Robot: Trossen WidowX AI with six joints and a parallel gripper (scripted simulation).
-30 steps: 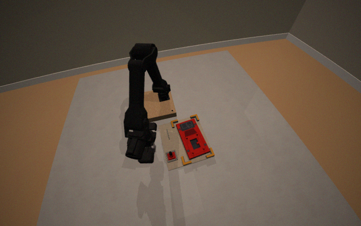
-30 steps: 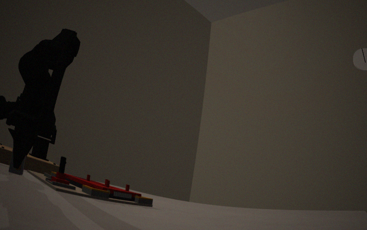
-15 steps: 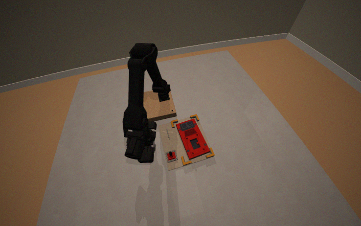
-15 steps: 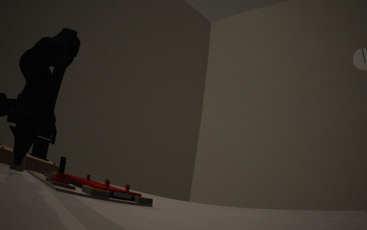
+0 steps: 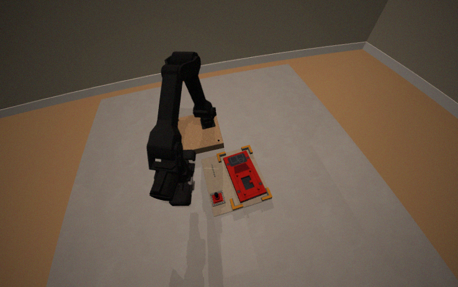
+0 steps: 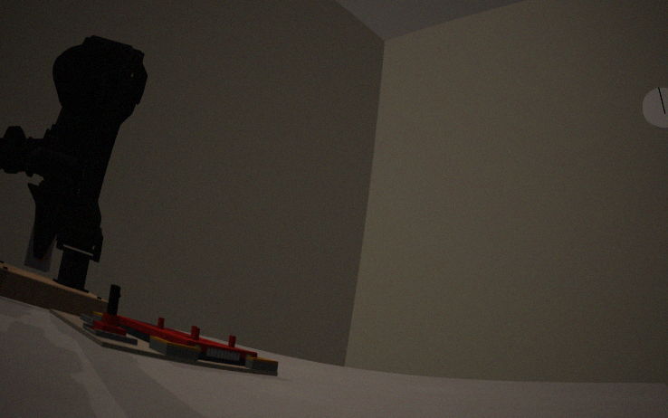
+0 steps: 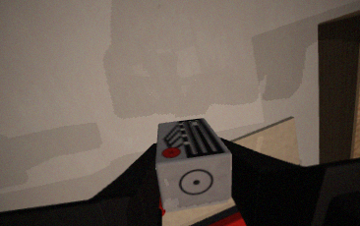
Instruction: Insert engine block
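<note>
Now: the black peg 9 cm to the left of my gripper tip, 6 cm ahead of it and 3 cm below it. Also, from my gripper tip: engine block: 1 cm above.
</note>
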